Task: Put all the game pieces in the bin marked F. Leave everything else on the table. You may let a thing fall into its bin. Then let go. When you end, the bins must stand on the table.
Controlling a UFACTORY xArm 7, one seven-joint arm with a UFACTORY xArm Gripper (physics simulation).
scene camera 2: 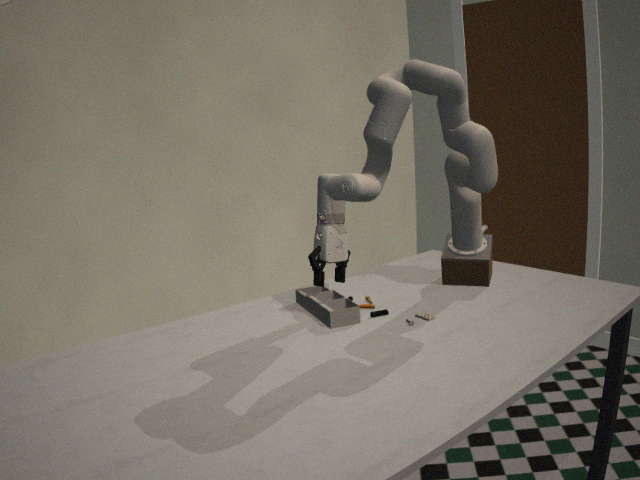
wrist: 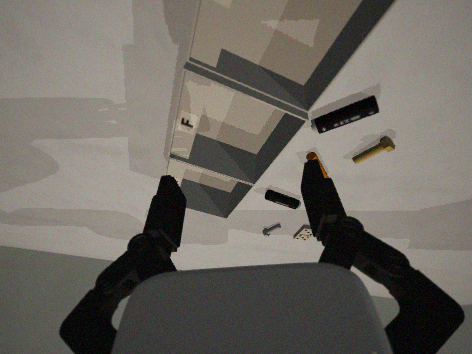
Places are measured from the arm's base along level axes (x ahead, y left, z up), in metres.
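Pixels of known places: gripper, fingertip midpoint: (scene camera 2: 329,284) (wrist: 239,180); arm's base, origin of the base link: (scene camera 2: 467,246).
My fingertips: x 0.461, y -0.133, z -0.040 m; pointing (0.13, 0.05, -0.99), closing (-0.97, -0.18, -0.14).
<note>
For each thing: its top centre in the pictures, then the offset to it from my fingertips. "*": a spot on its surface instead.
- pale domino with dark dots, middle of its top: (wrist: 305,235) (scene camera 2: 425,315) 0.123 m back, 0.234 m left, 0.071 m down
- bin marked F, middle of its top: (wrist: 228,141) (scene camera 2: 325,296) 0.012 m ahead, 0.005 m right, 0.032 m down
- grey three-part tray, surface spot: (scene camera 2: 344,316) * 0.053 m ahead, 0.114 m left, 0.053 m down
- orange cylinder, middle of its top: (wrist: 318,171) (scene camera 2: 367,304) 0.083 m back, 0.059 m left, 0.068 m down
- brass bolt, middle of its top: (wrist: 373,158) (scene camera 2: 369,298) 0.124 m back, 0.027 m left, 0.065 m down
- long black block, middle of its top: (wrist: 343,122) 0.079 m back, 0.010 m right, 0.064 m down
- shorter black cylinder, middle of its top: (wrist: 283,204) (scene camera 2: 379,310) 0.061 m back, 0.129 m left, 0.064 m down
- grey bolt, middle of its top: (wrist: 272,233) (scene camera 2: 409,318) 0.064 m back, 0.231 m left, 0.065 m down
A pale domino with dark dots (scene camera 2: 424,316) (wrist: 303,233) lies on the table, beside a small grey bolt. The bin marked F (wrist: 220,155) is the middle compartment of a grey three-part tray (scene camera 2: 344,316); its label shows in the wrist view, and its visible floor holds no piece. My gripper (scene camera 2: 329,283) (wrist: 239,180) is open and empty, pointing down a little above the tray. In the wrist view, the right finger partly covers an orange cylinder and reaches close to the domino's edge.
Near the tray lie the orange cylinder (scene camera 2: 367,305) (wrist: 312,156), a brass bolt (scene camera 2: 368,299) (wrist: 372,150), a long black block (wrist: 346,114), a shorter black cylinder (scene camera 2: 379,313) (wrist: 282,199) and the grey bolt (scene camera 2: 409,322) (wrist: 271,229). The wall stands behind the table.
</note>
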